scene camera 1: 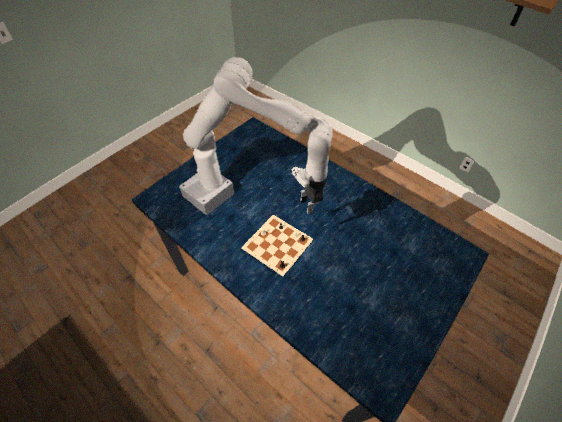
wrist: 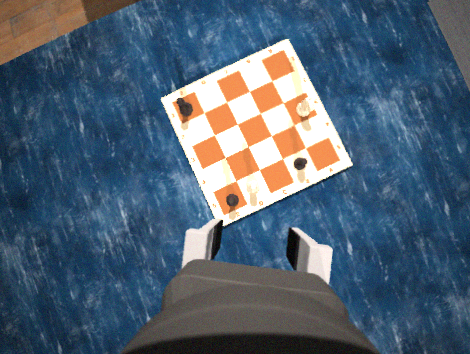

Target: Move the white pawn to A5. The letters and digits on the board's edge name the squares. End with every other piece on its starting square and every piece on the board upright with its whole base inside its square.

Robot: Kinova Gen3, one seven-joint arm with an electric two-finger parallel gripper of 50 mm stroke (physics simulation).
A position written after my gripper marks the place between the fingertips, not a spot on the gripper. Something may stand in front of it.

Note:
I see my gripper (wrist: 254, 237) and a chessboard (scene camera 1: 277, 245).
The chessboard is seen too in the wrist view (wrist: 244, 126).

